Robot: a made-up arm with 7 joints. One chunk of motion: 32 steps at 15 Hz.
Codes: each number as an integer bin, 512 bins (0 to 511) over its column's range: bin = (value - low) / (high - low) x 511, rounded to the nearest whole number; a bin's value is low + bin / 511 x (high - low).
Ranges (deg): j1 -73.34..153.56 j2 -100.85..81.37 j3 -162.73..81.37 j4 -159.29..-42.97 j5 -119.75..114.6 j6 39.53..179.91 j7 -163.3..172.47
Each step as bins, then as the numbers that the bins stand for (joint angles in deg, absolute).
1 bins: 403 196 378 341 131 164 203
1 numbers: 105.60 -30.96 17.84 -81.67 -59.67 84.58 -29.91
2 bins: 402 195 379 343 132 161 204
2 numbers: 105.16 -31.31 18.31 -81.21 -59.21 83.76 -29.25
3 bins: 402 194 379 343 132 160 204
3 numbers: 105.16 -31.67 18.31 -81.21 -59.21 83.48 -29.25
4 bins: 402 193 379 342 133 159 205
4 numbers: 105.16 -32.03 18.31 -81.44 -58.75 83.21 -28.60
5 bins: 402 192 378 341 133 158 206
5 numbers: 105.16 -32.38 17.84 -81.67 -58.75 82.94 -27.94
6 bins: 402 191 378 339 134 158 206
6 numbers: 105.16 -32.74 17.84 -82.12 -58.30 82.94 -27.94
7 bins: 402 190 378 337 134 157 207
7 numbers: 105.16 -33.10 17.84 -82.58 -58.30 82.66 -27.28
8 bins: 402 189 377 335 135 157 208
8 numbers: 105.16 -33.45 17.36 -83.03 -57.84 82.66 -26.63
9 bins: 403 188 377 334 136 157 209
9 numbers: 105.60 -33.81 17.36 -83.26 -57.38 82.66 -25.97
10 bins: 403 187 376 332 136 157 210
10 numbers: 105.60 -34.17 16.88 -83.72 -57.38 82.66 -25.31
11 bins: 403 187 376 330 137 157 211
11 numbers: 105.60 -34.17 16.88 -84.17 -56.92 82.66 -24.66
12 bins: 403 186 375 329 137 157 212
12 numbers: 105.60 -34.52 16.40 -84.40 -56.92 82.66 -24.00
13 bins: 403 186 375 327 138 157 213
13 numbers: 105.60 -34.52 16.40 -84.85 -56.46 82.66 -23.34
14 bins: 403 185 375 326 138 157 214
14 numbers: 105.60 -34.88 16.40 -85.08 -56.46 82.66 -22.68
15 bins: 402 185 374 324 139 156 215
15 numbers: 105.16 -34.88 15.93 -85.54 -56.00 82.39 -22.03
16 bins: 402 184 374 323 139 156 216
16 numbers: 105.16 -35.24 15.93 -85.76 -56.00 82.39 -21.37
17 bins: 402 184 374 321 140 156 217
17 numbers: 105.16 -35.24 15.93 -86.22 -55.54 82.39 -20.71
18 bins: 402 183 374 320 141 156 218
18 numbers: 105.16 -35.59 15.93 -86.45 -55.09 82.39 -20.06
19 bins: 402 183 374 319 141 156 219
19 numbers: 105.16 -35.59 15.93 -86.68 -55.09 82.39 -19.40
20 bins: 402 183 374 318 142 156 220
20 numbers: 105.16 -35.59 15.93 -86.90 -54.63 82.39 -18.74
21 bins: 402 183 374 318 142 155 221
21 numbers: 105.16 -35.59 15.93 -86.90 -54.63 82.11 -18.08
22 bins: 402 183 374 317 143 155 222
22 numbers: 105.16 -35.59 15.93 -87.13 -54.17 82.11 -17.43
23 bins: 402 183 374 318 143 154 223
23 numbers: 105.16 -35.59 15.93 -86.90 -54.17 81.84 -16.77
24 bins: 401 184 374 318 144 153 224
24 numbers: 104.72 -35.24 15.93 -86.90 -53.71 81.56 -16.11
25 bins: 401 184 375 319 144 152 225
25 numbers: 104.72 -35.24 16.40 -86.68 -53.71 81.29 -15.46
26 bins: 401 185 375 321 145 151 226
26 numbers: 104.72 -34.88 16.40 -86.22 -53.25 81.01 -14.80
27 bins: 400 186 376 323 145 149 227
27 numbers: 104.27 -34.52 16.88 -85.76 -53.25 80.46 -14.14
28 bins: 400 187 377 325 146 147 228
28 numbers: 104.27 -34.17 17.36 -85.31 -52.79 79.91 -13.48
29 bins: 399 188 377 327 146 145 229
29 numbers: 103.83 -33.81 17.36 -84.85 -52.79 79.36 -12.83
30 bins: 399 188 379 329 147 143 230
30 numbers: 103.83 -33.81 18.31 -84.40 -52.33 78.81 -12.17
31 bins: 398 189 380 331 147 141 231
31 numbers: 103.38 -33.45 18.79 -83.94 -52.33 78.26 -11.51
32 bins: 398 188 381 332 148 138 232
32 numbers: 103.38 -33.81 19.27 -83.72 -51.88 77.44 -10.86
